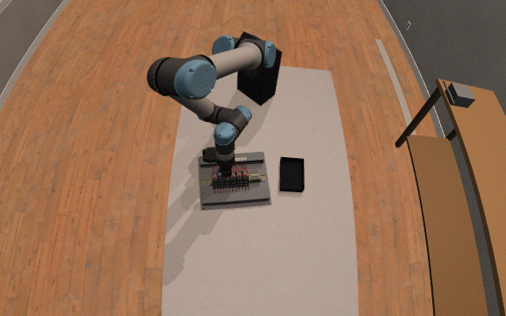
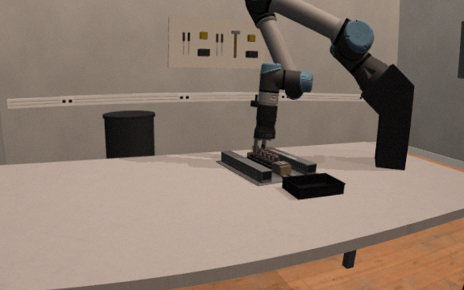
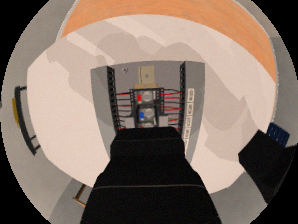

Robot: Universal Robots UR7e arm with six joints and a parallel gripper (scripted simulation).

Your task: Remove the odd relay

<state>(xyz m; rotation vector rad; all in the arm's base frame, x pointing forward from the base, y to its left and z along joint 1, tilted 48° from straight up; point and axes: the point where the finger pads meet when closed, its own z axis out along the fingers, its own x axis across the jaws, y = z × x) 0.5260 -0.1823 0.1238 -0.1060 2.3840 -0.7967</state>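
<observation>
Now: hand 30 mm to the left of the red-button relay and 10 mm above it. From my hand the other things lie so: grey relay panel (60 mm to the left, 40 mm below, 10 mm ahead); black parts tray (320 mm to the left, 50 mm below, 50 mm ahead).
</observation>
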